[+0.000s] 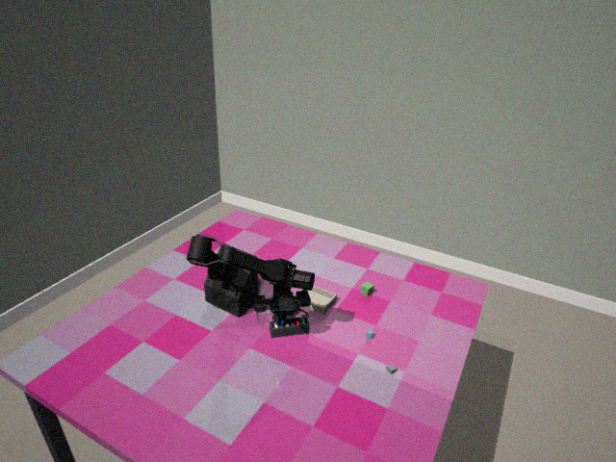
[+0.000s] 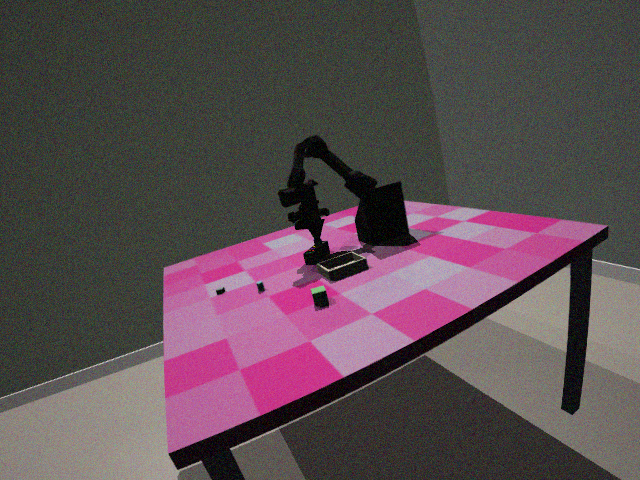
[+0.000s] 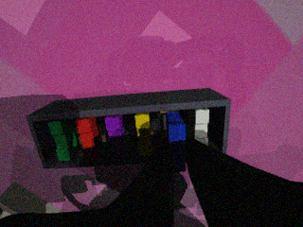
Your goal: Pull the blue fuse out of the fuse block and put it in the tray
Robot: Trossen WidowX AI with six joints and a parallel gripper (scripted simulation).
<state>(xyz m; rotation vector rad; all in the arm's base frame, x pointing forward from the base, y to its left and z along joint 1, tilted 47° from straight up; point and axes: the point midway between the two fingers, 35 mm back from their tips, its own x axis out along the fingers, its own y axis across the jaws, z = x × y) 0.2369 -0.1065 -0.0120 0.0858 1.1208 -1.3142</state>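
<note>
Now: gripper tip 10 mm short of the yellow fuse, 10 mm to the right of it and 30 mm above it. Also, from my gripper tip: blue fuse: 10 mm below; then white fuse: 20 mm behind, 10 mm to the right, 30 mm below; then purple fuse: 30 mm ahead, 20 mm to the left, 30 mm below.
</note>
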